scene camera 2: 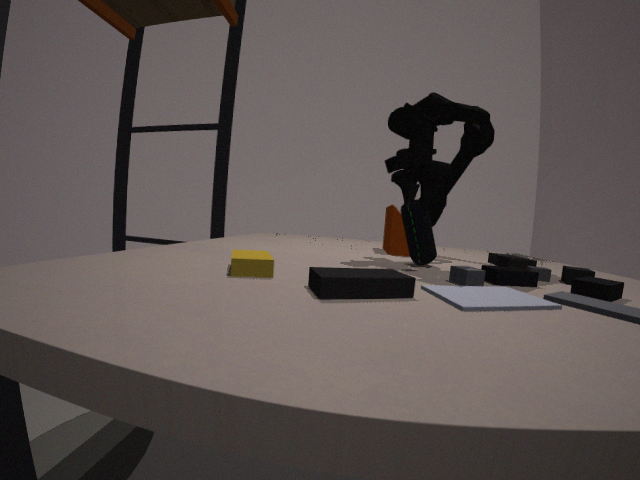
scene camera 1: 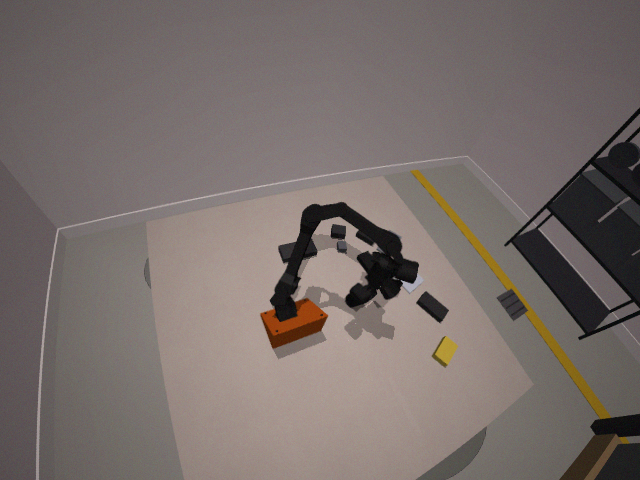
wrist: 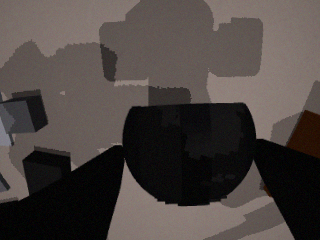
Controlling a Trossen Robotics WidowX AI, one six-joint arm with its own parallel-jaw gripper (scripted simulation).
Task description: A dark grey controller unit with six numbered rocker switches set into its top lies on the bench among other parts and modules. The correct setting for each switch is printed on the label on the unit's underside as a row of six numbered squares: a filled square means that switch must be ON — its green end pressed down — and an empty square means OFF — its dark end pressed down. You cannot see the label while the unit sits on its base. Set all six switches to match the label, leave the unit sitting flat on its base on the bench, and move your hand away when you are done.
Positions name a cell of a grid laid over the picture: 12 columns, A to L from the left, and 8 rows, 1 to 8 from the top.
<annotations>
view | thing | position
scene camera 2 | my gripper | H4
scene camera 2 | yellow block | E5
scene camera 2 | pale flat sheet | I5
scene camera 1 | my gripper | G5
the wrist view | my gripper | H6
</annotations>
